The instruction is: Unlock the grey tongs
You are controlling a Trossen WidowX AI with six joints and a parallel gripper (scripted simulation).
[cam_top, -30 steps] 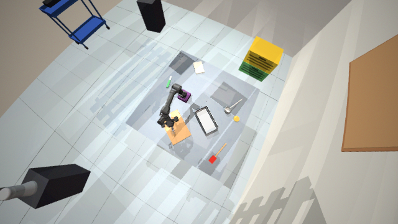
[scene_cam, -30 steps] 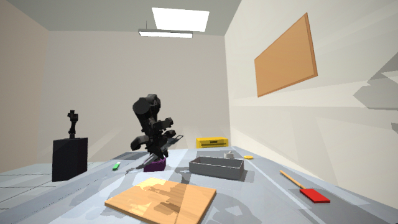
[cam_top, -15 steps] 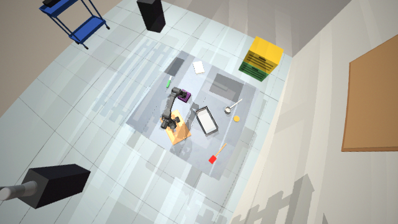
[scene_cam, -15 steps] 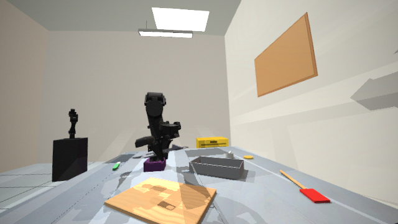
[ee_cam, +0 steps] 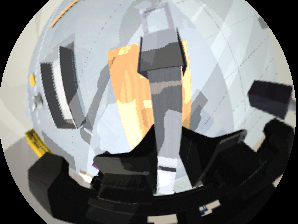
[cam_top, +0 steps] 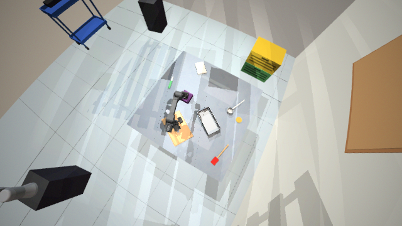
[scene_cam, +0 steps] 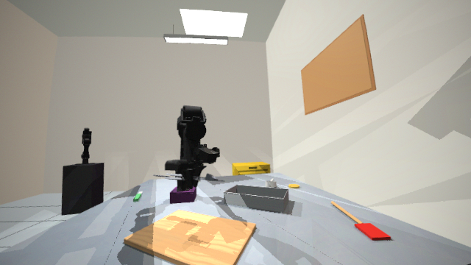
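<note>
My gripper tip is now 15 cm above the wooden board. Round my gripper tip: roasting tin (33 cm ahead, 19 cm to the left, 13 cm below); then yellow disc (68 cm ahead, 33 cm to the left, 15 cm below); then red spatula (56 cm ahead, 16 cm to the right, 15 cm below).
</note>
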